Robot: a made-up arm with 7 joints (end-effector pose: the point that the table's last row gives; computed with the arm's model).
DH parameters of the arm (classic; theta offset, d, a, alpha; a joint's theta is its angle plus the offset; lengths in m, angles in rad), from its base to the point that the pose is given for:
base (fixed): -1.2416 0 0.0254 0
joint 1: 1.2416 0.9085 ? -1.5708
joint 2: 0 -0.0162 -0.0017 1.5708
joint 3: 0 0.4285 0.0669 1.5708
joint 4: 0 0.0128 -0.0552 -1.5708
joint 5: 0 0.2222 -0.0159 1.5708
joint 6: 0 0.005 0.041 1.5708
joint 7: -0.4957 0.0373 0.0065 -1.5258
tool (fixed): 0.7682 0.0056 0 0
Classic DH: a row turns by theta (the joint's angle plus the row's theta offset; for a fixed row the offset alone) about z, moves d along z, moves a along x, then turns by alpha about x.
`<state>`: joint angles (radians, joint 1 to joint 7).
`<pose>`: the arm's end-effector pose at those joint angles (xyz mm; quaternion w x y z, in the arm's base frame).
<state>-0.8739 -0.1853 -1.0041 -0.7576 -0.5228 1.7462 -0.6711</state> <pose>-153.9 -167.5 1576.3 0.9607 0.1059 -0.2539 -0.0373</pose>
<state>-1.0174 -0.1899 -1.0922 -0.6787 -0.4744 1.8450 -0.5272</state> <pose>-179.8 -110.0 1588.3 0.9518 -0.0467 -0.2780 -0.1212</pose>
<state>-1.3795 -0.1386 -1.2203 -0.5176 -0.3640 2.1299 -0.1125</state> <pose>-156.9 -20.6 1615.2 0.8655 -0.3940 -0.2071 -0.2297</pose>
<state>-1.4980 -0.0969 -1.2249 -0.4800 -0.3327 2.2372 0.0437</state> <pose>-138.3 -23.1 1622.5 0.8327 -0.4813 -0.1618 -0.2207</pose>
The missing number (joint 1, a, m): 0.0276
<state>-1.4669 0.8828 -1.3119 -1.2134 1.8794 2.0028 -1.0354</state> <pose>-256.3 -569.8 1227.0 0.7512 -0.0326 -0.6347 0.1782</pose>
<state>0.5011 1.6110 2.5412 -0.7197 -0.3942 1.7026 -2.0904</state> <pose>554.9 408.9 1050.0 0.7810 -0.0401 0.2024 -0.5894</pose>
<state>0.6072 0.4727 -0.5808 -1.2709 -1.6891 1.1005 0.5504</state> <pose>516.3 69.6 1321.0 0.9662 -0.1735 0.0373 0.1871</pose>
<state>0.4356 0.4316 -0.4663 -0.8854 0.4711 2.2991 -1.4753</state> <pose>509.8 56.1 1424.0 0.2280 0.2134 0.1862 0.9315</pose>
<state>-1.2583 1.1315 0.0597 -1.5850 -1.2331 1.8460 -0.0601</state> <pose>180.6 -612.1 800.3 0.6528 0.7294 0.1933 -0.0678</pose>
